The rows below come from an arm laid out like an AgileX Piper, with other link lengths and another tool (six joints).
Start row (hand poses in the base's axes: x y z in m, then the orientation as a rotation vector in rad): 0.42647 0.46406 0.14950 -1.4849 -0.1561 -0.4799
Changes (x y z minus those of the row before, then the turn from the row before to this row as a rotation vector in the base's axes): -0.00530 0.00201 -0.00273 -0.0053 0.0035 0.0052; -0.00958 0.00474 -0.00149 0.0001 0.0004 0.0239; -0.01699 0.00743 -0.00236 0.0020 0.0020 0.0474; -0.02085 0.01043 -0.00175 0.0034 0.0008 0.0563; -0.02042 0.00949 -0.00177 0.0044 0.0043 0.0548; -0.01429 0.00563 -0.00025 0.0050 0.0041 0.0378; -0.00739 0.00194 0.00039 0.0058 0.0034 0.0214
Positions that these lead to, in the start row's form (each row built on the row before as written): 0.42117 0.46607 0.14677 -1.4901 -0.1585 -0.4730; 0.41159 0.47081 0.14528 -1.4867 -0.1758 -0.4535; 0.39460 0.47824 0.14292 -1.4779 -0.2085 -0.4139; 0.37375 0.48867 0.14117 -1.4655 -0.2481 -0.3681; 0.35333 0.49816 0.13940 -1.4521 -0.2833 -0.3210; 0.33904 0.50379 0.13915 -1.4406 -0.3061 -0.2879; 0.33165 0.50573 0.13954 -1.4312 -0.3175 -0.2687
